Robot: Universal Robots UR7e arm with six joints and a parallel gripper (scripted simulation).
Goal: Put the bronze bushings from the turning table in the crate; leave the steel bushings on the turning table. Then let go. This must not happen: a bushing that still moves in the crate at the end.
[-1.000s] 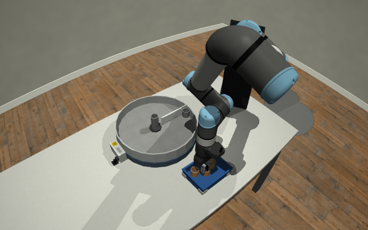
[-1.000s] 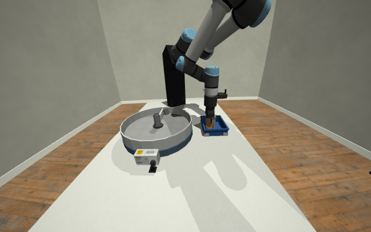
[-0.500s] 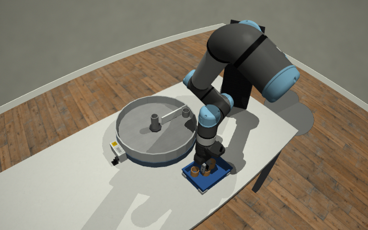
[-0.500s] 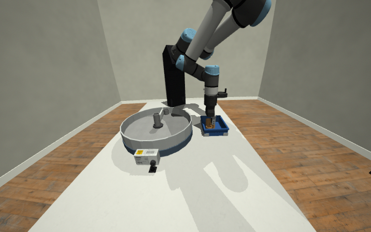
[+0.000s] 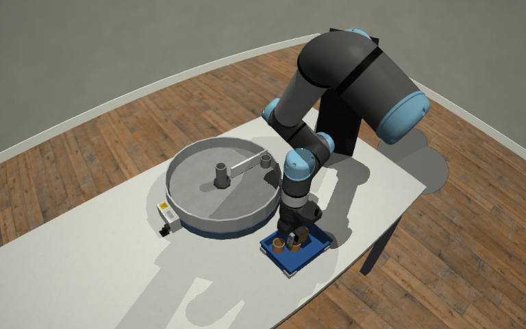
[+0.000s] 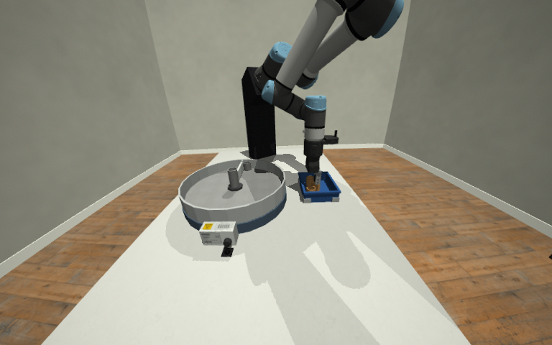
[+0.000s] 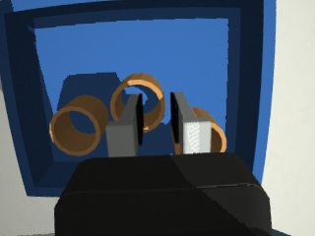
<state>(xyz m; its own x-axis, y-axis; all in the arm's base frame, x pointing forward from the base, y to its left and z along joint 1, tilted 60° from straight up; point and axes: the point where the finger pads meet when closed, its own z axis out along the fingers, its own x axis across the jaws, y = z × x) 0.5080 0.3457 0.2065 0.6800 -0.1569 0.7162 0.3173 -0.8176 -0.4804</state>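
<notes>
Right now my hand is 40 mm above the blue crate and 20 mm past it. Round my hand: round turning table (310 mm to the right, 170 mm ahead, 10 mm below).
</notes>
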